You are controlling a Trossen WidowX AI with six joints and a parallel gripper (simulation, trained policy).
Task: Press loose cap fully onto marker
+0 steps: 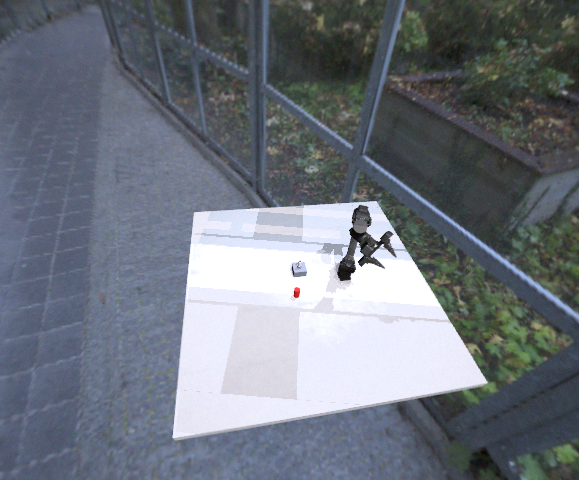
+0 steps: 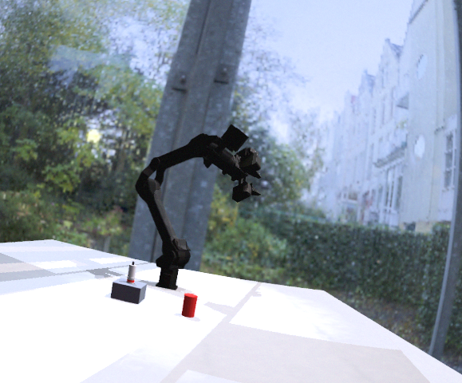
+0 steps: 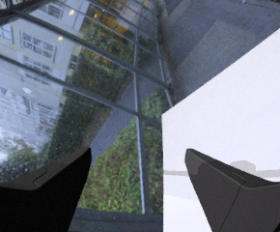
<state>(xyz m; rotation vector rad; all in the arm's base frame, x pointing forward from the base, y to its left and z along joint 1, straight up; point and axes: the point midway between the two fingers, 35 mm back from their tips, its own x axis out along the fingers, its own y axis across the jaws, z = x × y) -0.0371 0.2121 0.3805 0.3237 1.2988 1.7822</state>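
Right now the red cap is 35 cm ahead of my gripper tip, 14 cm to the right of it and 35 cm below it. From my gripper tip the other things lie so: dark holder block (30 cm ahead, 30 cm to the right, 35 cm below); then grey marker (30 cm ahead, 30 cm to the right, 30 cm below).
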